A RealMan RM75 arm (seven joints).
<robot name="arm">
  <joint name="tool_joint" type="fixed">
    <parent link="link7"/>
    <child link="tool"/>
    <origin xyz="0 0 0"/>
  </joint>
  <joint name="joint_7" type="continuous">
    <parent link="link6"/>
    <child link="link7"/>
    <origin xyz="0 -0.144 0" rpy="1.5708 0 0"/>
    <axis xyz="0 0 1"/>
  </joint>
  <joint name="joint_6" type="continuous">
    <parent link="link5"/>
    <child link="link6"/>
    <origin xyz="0 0 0" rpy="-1.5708 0 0"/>
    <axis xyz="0 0 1"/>
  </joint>
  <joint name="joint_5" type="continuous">
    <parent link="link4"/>
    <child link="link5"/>
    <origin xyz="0 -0.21 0" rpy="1.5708 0 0"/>
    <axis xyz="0 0 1"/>
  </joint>
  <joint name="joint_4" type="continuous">
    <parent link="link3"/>
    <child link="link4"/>
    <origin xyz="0 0 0" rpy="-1.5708 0 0"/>
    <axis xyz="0 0 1"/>
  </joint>
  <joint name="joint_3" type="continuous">
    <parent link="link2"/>
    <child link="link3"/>
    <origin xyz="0 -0.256 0" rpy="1.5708 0 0"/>
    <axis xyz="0 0 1"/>
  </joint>
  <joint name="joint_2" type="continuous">
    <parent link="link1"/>
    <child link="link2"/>
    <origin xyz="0 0 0" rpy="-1.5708 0 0"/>
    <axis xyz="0 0 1"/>
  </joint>
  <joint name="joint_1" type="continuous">
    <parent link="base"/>
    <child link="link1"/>
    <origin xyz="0 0 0.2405"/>
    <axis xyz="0 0 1"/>
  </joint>
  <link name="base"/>
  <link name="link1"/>
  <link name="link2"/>
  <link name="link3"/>
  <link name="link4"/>
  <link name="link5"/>
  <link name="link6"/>
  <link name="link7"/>
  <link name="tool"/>
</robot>
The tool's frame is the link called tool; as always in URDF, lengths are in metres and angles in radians. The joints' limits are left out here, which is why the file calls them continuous.
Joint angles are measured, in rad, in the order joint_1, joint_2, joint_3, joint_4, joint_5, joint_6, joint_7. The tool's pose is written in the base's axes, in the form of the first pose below.
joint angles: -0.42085 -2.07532 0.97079 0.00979 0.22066 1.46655 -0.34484
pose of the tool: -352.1, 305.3, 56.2, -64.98, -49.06, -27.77
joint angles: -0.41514 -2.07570 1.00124 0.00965 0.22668 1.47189 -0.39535
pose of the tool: -350.2, 303.8, 52.0, -66.19, -51.73, -28.52
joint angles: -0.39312 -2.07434 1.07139 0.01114 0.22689 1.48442 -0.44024
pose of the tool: -349.8, 297.0, 45.3, -70.21, -54.04, -27.25
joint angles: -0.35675 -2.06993 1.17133 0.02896 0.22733 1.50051 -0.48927
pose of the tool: -349.0, 287.3, 38.3, -76.45, -56.17, -24.87
